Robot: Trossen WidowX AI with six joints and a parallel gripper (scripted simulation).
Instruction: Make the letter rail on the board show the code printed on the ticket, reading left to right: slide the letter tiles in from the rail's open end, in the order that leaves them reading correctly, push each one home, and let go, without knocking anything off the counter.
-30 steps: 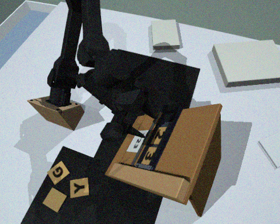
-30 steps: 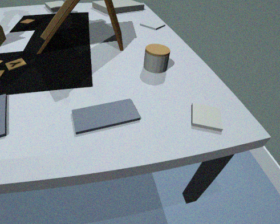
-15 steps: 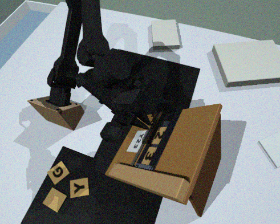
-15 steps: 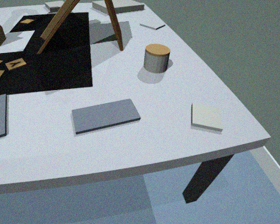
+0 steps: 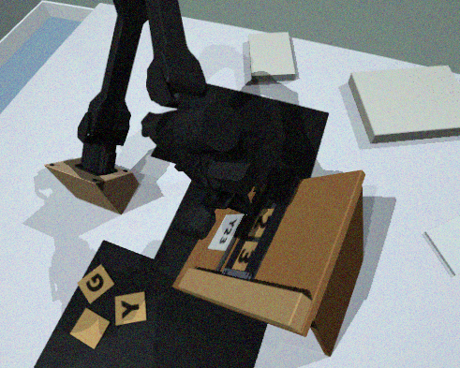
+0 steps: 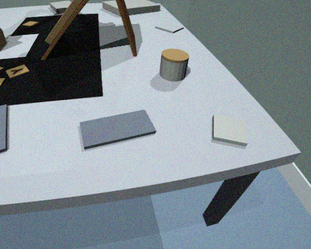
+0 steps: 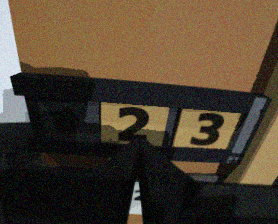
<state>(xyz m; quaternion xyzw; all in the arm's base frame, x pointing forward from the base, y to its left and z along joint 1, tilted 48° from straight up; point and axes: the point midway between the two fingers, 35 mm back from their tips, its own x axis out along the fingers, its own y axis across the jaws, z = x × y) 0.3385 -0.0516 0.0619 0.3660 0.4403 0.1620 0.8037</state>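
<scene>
The letter tile lies 2 cm below my gripper tip and 2 cm ahead of it. The rest, counted from my gripper tip: white ticket (10 cm below, 4 cm behind, 1 cm to the right); then lidded cylinder (32 cm ahead, 25 cm to the right, 14 cm below); then blank tile (28 cm to the right, 21 cm behind, 17 cm below).
</scene>
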